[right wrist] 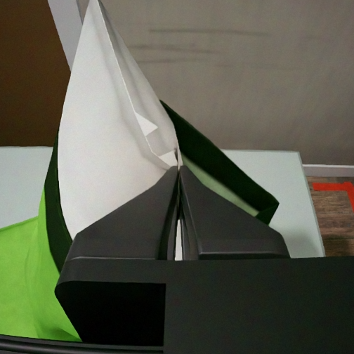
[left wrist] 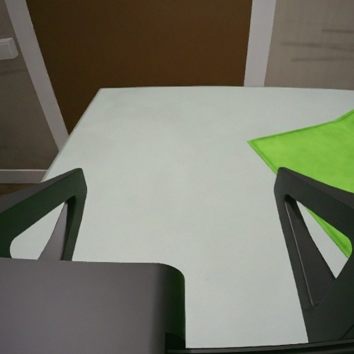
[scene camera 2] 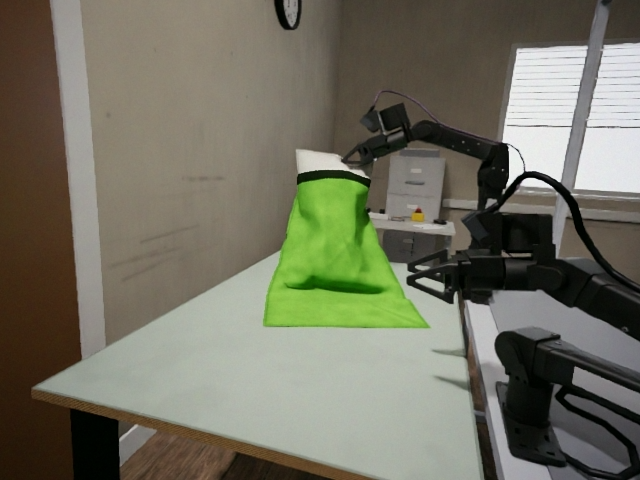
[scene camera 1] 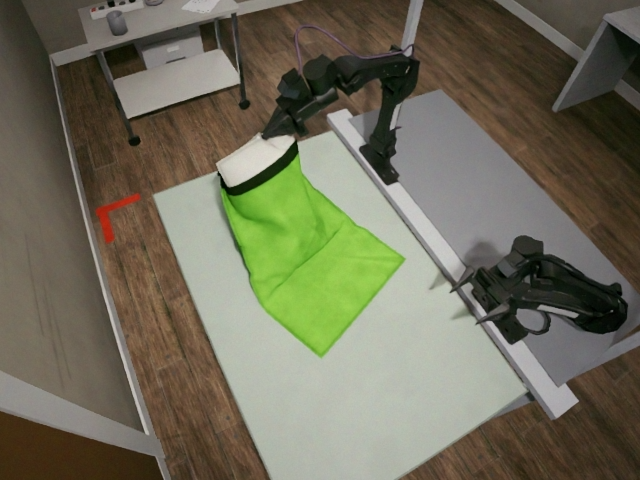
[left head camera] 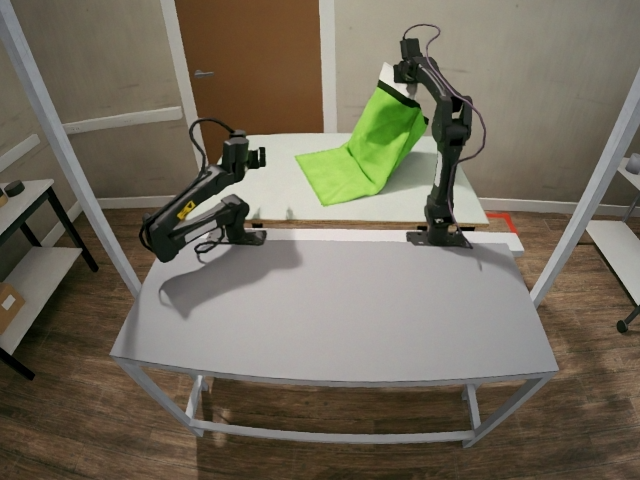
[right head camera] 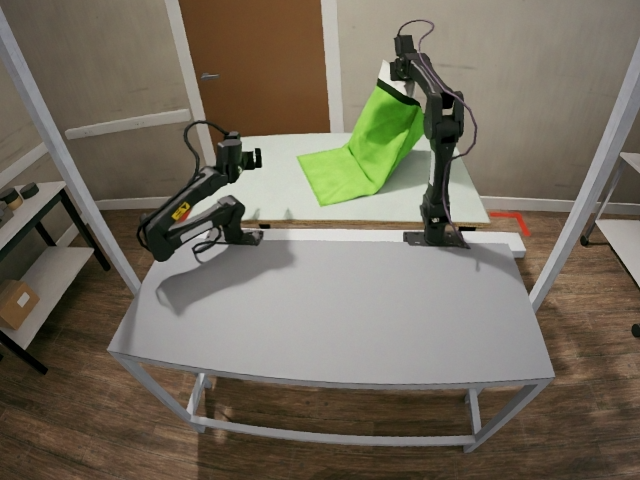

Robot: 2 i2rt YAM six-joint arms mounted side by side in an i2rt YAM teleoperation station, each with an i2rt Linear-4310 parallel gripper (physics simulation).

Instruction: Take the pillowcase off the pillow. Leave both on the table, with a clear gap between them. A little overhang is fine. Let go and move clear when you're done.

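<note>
The green pillowcase (left head camera: pixel 385 129) (right head camera: pixel 383 126) (scene camera 1: pixel 281 227) (scene camera 2: pixel 330 232) (right wrist: pixel 30 280) has a black hem. Its closed end lies flat on the table and its open end is raised. The white pillow (left head camera: pixel 391 76) (scene camera 1: pixel 255 162) (scene camera 2: pixel 320 161) (right wrist: pixel 110 130) sticks a little out of the hem; the rest is hidden inside. My right gripper (scene camera 1: pixel 264 136) (scene camera 2: pixel 345 161) (right wrist: pixel 178 176) is shut on the pillow's end and holds it up high. My left gripper (scene camera 1: pixel 463 306) (scene camera 2: pixel 408 273) (left wrist: pixel 180 178) is open and empty, above the table edge near the arm mounts, apart from the cloth.
The pale green table (left head camera: pixel 273 191) (scene camera 1: pixel 361 403) (scene camera 2: pixel 206 377) lies under the cloth. A white rail (scene camera 1: pixel 429 232) with the arm mounts runs along one long edge, with a grey table (left head camera: pixel 330 310) beyond it. A wall stands past the opposite edge.
</note>
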